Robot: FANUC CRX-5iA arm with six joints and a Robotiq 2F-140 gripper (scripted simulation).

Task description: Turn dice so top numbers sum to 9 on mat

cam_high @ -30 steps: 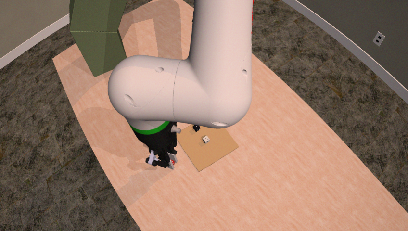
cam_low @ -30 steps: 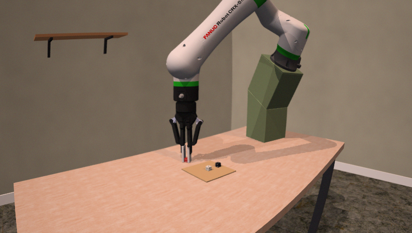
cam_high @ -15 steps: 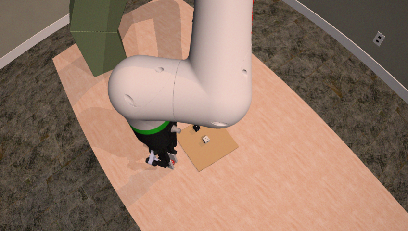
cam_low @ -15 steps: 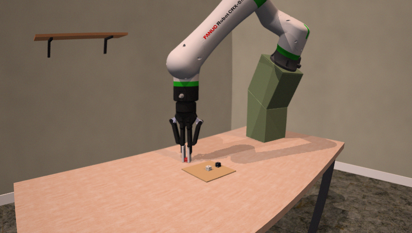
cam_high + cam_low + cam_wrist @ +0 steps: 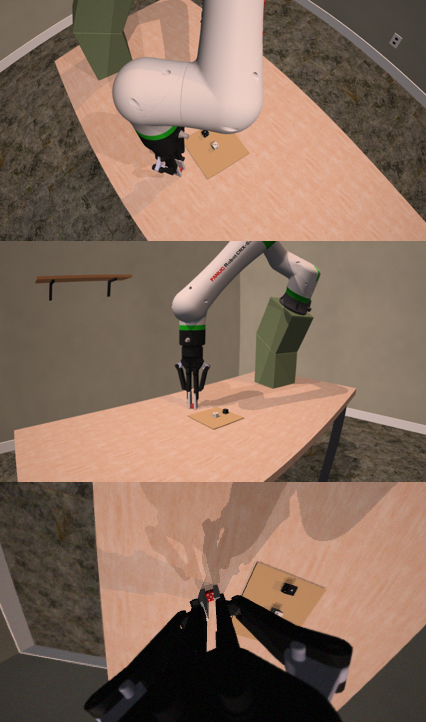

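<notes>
My hand is 12 cm to the right of the white die and 2 cm above it. The rest, counted from my hand: tan square mat: 12 cm to the left, 3 cm below; black die: 12 cm to the left, 5 cm behind, 2 cm below; red die: 3 cm below.
</notes>
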